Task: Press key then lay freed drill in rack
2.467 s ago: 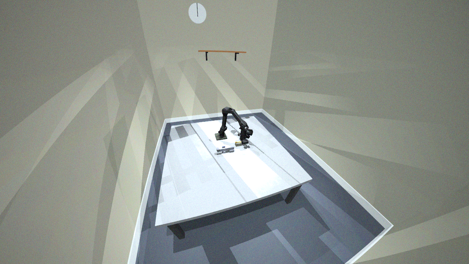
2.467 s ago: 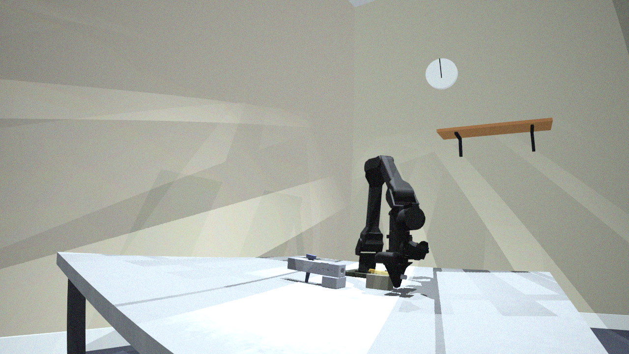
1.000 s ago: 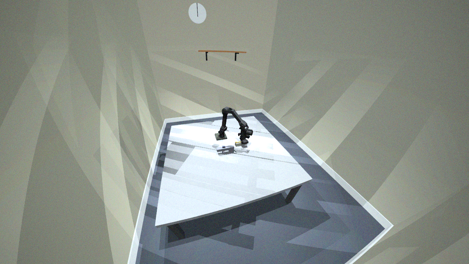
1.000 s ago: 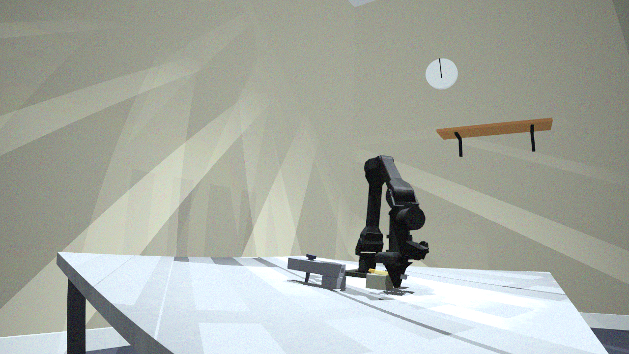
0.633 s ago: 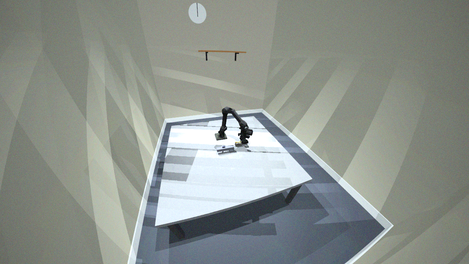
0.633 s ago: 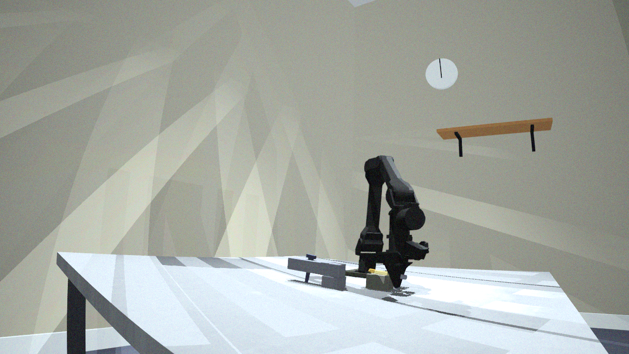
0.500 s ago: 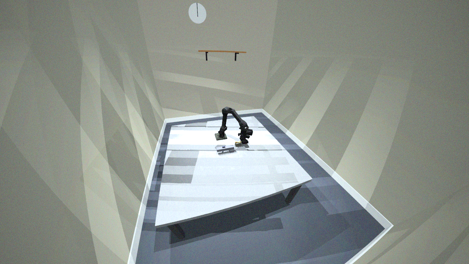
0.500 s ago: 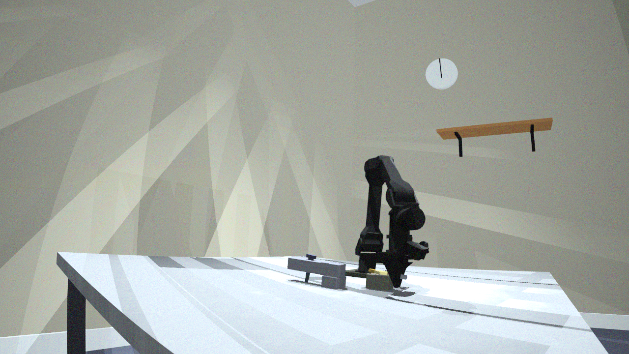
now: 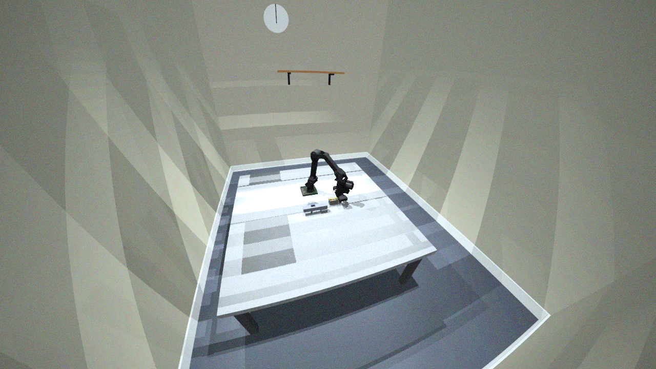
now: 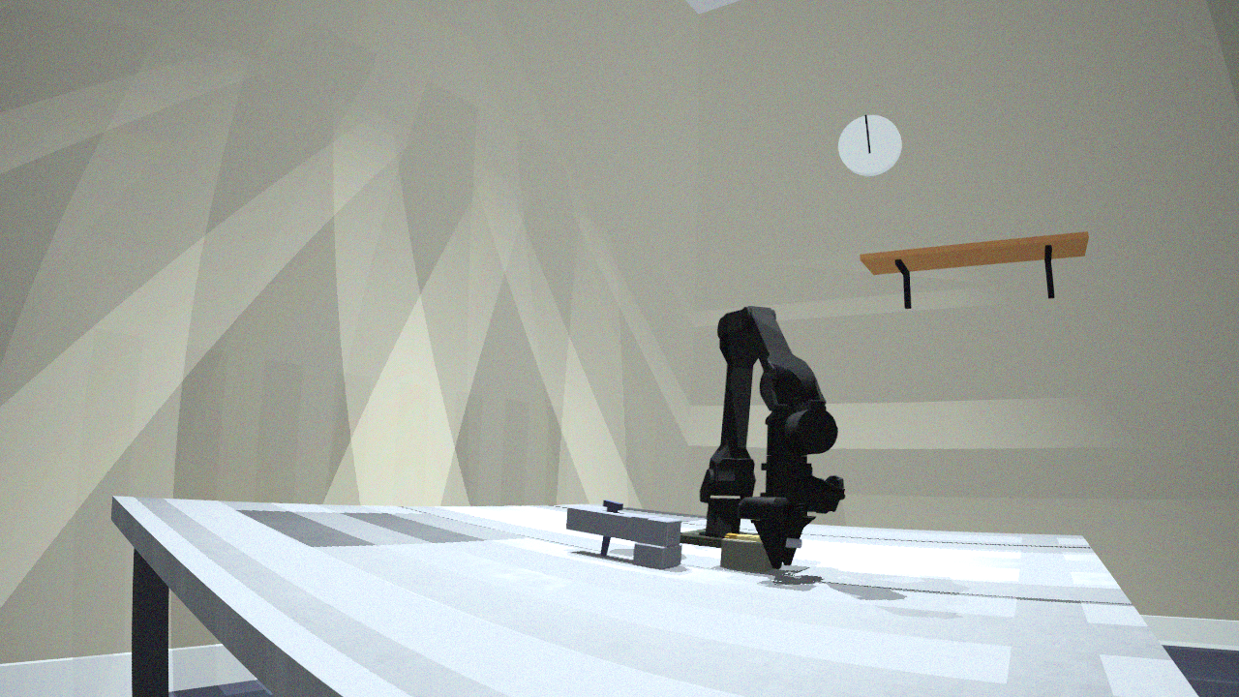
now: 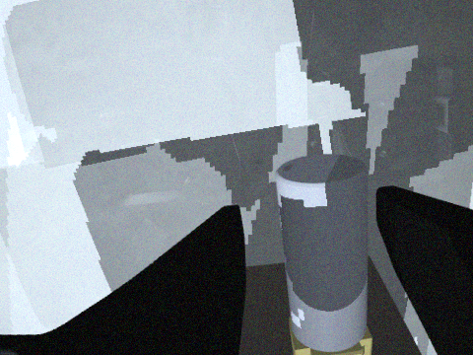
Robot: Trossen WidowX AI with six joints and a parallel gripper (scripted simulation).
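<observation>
Right now my gripper tip is 40 mm to the left of the drill and 30 mm below it. The rest, counted from my gripper tip: grey housing block (100 mm ahead, 210 mm to the right, 40 mm above); blue key (100 mm ahead, 240 mm to the right, 40 mm above); rack (50 mm to the right, 10 mm above).
</observation>
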